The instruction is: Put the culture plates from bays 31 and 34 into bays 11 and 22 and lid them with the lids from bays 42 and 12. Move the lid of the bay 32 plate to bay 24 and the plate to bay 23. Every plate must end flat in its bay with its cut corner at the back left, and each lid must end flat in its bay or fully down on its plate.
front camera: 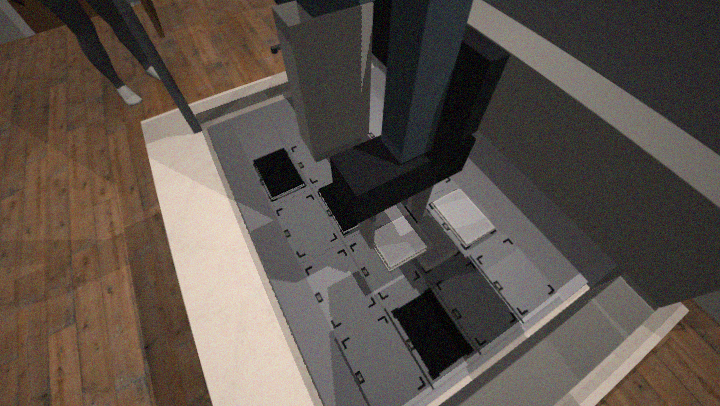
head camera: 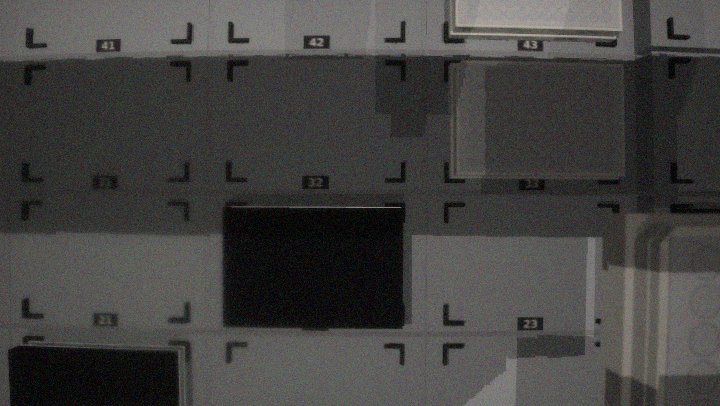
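Seen in the pictures: gripper, fingertip midpoint: (front camera: 390,227); robot's base at its link origin: (front camera: 254,164).
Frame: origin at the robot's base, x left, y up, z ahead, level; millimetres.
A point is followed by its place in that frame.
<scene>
My gripper (front camera: 395,232) @[x 150, y 160, z 392 mm] is shut on a pale well plate (front camera: 400,248) @[x 141, y 166, z 435 mm] (head camera: 703,322) @[x 168, y 166, z 342 mm] and holds it level above the deck near bay 23. In the head view the plate is cut off at the right edge. Its well rings show; its cut corner is hard to make out. A black-topped plate (front camera: 340,210) @[x 125, y 17, z 244 mm] (head camera: 312,267) @[x 150, y 17, z 228 mm] sits in bay 22, partly hidden by the gripper in the front view. Another black-topped plate (front camera: 279,172) @[x 45, y 17, z 71 mm] (head camera: 95,378) @[x 67, y 16, z 69 mm] sits in bay 11. A flat black lid (front camera: 432,332) @[x 148, y 22, z 560 mm] lies in bay 24.
A pale plate (front camera: 463,216) @[x 361, y 15, z 396 mm] (head camera: 536,15) @[x 332, y 14, z 389 mm] sits in bay 43. A shaded plate (front camera: 437,250) @[x 258, y 14, z 433 mm] (head camera: 549,121) @[x 255, y 14, z 397 mm] sits in bay 33, beside the held plate in the front view. The parked pipetting stage (front camera: 330,80) stands behind the gripper. Low walls edge the deck.
</scene>
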